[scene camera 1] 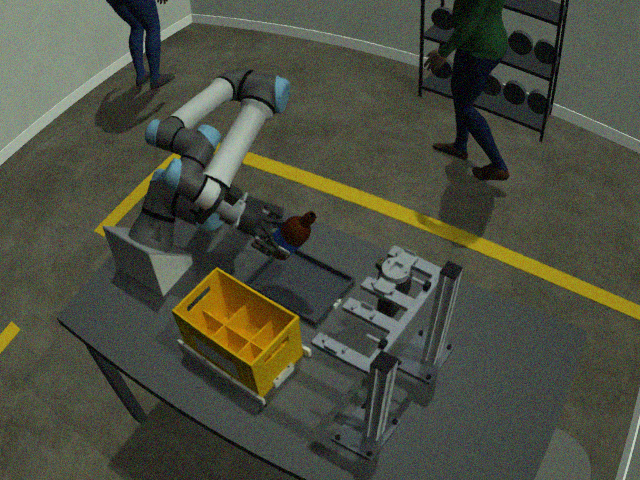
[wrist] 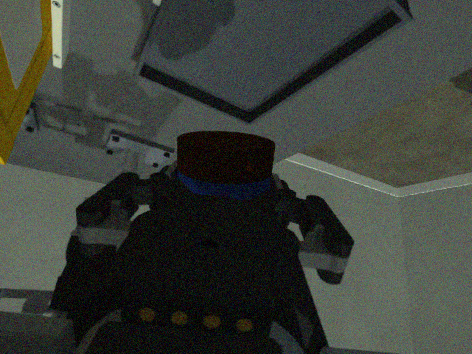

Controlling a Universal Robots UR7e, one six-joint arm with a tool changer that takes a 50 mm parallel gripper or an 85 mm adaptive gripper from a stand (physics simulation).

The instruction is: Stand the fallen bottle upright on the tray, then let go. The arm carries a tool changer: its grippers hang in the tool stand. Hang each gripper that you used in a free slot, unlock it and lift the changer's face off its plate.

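Frame: origin at the arm's base, x ahead, y left, z up, level; millimetres.
Seen in the pictures: arm's base at its link origin: (scene camera 1: pixel 149 242).
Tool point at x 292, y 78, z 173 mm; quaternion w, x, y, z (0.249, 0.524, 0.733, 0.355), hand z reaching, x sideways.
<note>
Pixels of each thing's top centre, then the offset from my tool point to it. Level surfaces: height alone.
- dark tray at its top centre: (wrist: pixel 246 52) (scene camera 1: pixel 298 280) dx +144, dy +57, dz -267 mm
- yellow crate at its top centre: (scene camera 1: pixel 232 314) dx +110, dy -221, dz -117 mm
- table at its surface level: dz -292 mm
The bottle (scene camera 1: pixel 295 230) (wrist: pixel 225 157) is brown with a blue band. In scene camera 1 it is held in the air above the far edge of the tray, tilted, its neck pointing up and to the right. The wrist view shows its round base end. My gripper (scene camera 1: pixel 280 241) (wrist: pixel 226 189) is shut on the bottle around the blue band, one finger on each side. The dark tray (scene camera 1: pixel 321 281) (wrist: pixel 200 95) lies flat on the table below, with a shadow on it. The tool stand (scene camera 1: pixel 443 315) is at the right; another gripper (scene camera 1: pixel 387 304) hangs in its far slot, and its near slot is free.
A yellow crate (scene camera 1: pixel 263 374) (wrist: pixel 20 107) with compartments stands on the table (scene camera 1: pixel 496 361) in front of the tray, beside the tool stand. Two people stand on the floor beyond the table. A black shelf rack (scene camera 1: pixel 554 77) stands near the back wall.
</note>
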